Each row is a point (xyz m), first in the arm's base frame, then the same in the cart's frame.
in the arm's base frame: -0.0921 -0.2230 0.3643
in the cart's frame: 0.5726 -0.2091 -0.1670
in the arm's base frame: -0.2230 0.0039 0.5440
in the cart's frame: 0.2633 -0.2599 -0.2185
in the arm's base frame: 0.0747 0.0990 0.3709
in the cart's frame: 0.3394 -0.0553 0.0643
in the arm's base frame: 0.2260 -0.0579 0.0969
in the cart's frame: 0.6381 0.1123 0.1369
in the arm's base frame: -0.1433 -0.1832 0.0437
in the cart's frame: 0.6735 0.0895 -0.2544
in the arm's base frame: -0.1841 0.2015 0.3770
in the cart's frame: 0.1827 -0.0173 -0.1627
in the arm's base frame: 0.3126 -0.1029 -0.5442
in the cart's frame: 0.9945 0.6537 0.1178
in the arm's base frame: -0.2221 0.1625 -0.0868
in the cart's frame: 0.4200 0.3689 -0.2751
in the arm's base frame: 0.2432 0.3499 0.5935
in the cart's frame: 0.0673 -0.1248 0.3133
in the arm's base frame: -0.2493 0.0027 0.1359
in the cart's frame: 0.4458 0.0961 -0.3034
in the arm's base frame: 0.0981 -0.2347 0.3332
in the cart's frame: 0.6460 -0.1830 0.0097
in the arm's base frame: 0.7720 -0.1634 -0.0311
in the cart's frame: 0.9278 0.1865 0.6229
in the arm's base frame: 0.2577 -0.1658 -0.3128
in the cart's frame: 0.9269 0.4195 0.0848
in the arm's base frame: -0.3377 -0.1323 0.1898
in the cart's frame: 0.5127 -0.0184 -0.4100
